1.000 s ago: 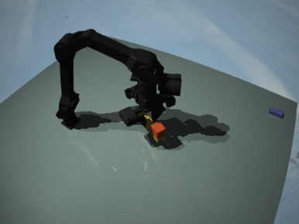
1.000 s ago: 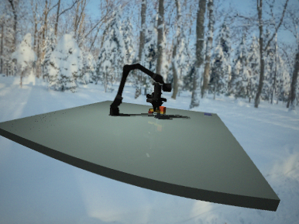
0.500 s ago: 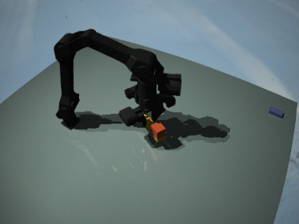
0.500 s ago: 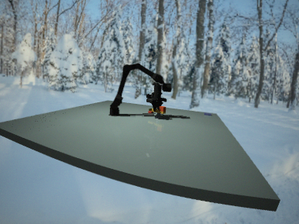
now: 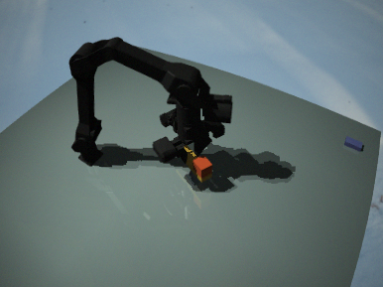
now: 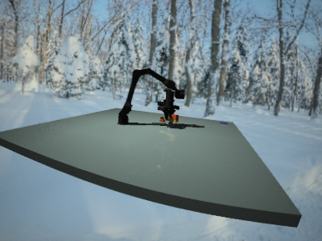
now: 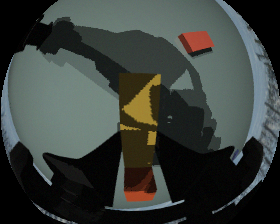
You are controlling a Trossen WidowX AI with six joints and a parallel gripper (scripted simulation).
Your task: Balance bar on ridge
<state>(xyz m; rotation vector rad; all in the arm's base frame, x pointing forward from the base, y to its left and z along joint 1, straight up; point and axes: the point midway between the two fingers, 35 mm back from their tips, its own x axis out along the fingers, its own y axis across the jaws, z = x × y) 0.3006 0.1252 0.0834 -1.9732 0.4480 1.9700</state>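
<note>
Right now my gripper tip is 3 cm short of the bar, 2 cm to the left of it and 2 cm below it. The rest, counted from my gripper tip: flat red block: 15 cm to the left, 8 cm behind, 4 cm below; then blue block: 44 cm ahead, 37 cm to the left, 4 cm below.
</note>
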